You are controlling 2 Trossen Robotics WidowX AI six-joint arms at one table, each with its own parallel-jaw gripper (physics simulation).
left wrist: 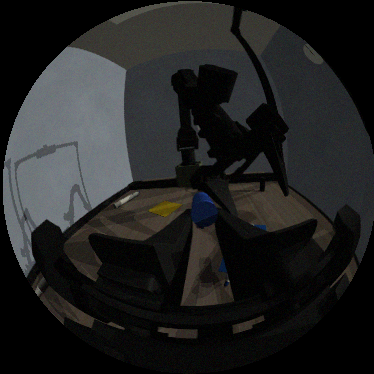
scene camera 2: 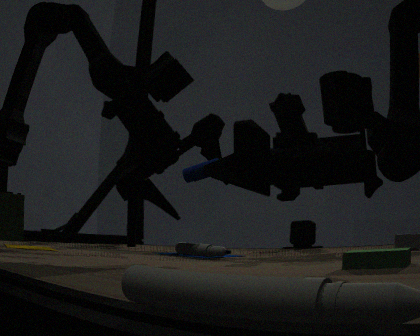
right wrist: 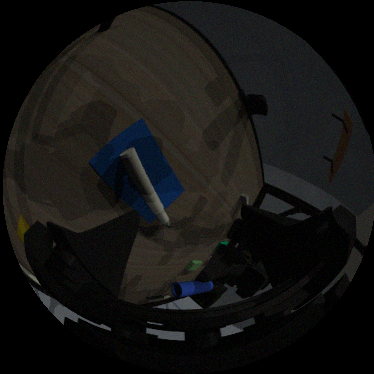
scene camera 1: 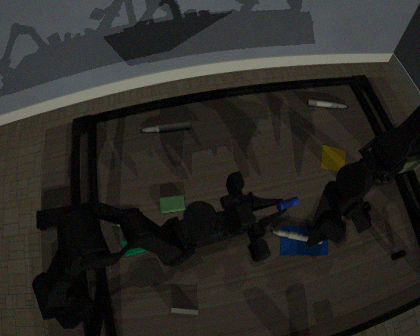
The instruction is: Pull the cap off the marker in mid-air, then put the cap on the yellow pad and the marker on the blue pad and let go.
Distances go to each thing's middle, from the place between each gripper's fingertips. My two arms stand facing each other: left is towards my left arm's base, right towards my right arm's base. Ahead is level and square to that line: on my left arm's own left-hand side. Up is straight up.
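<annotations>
My right hand is 40 mm below the blue cap [left wrist: 203,213], 30 mm to the right of it and 80 mm short of it. The light green block [scene camera 2: 375,258] is 70 mm below my right hand, 220 mm ahead of it and 250 mm to the left of it; going by their middles, it is the farthest from my right hand of the things named here. The blue pad [scene camera 1: 288,246] sits 80 mm below that right hand and 10 mm to the right of it.
From my left hand, the blue cap is 10 mm to the right. The light green block is 100 mm below my left hand, 210 mm to the left of it and 140 mm ahead of it, and the blue pad is 110 mm below this left hand, 50 mm to the right of it and 80 mm behind it. By its middle, the light green block is nearer to my left hand than to my right hand.
</annotations>
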